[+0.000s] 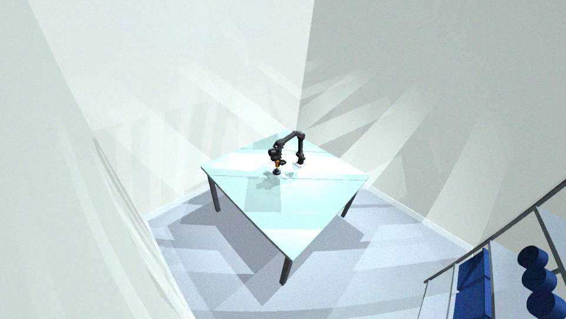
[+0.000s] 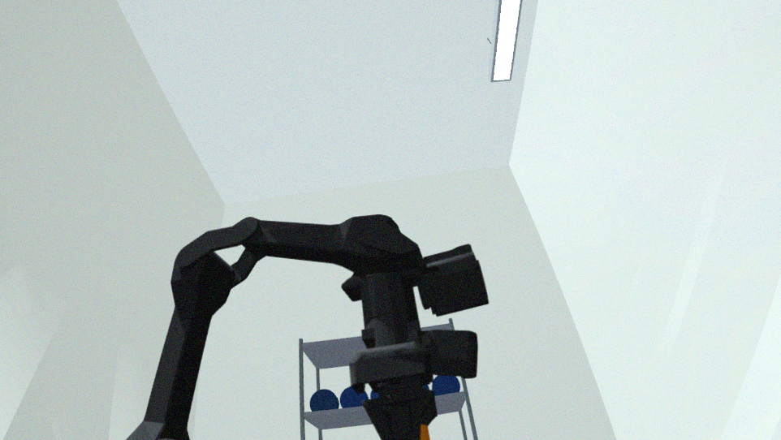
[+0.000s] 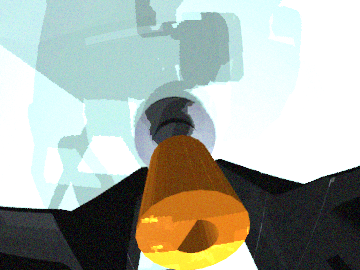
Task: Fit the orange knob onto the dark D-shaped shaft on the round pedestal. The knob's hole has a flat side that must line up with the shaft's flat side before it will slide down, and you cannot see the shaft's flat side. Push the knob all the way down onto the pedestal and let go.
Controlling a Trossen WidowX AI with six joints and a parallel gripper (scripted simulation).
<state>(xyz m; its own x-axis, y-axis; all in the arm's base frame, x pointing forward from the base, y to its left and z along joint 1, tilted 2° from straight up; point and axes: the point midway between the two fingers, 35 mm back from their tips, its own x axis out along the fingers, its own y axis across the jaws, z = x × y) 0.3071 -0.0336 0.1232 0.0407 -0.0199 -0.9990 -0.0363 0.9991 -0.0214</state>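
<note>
Now: gripper tip 6 cm above the round pedestal. The rest, counted from my gripper tip: orange knob: 2 cm above.
</note>
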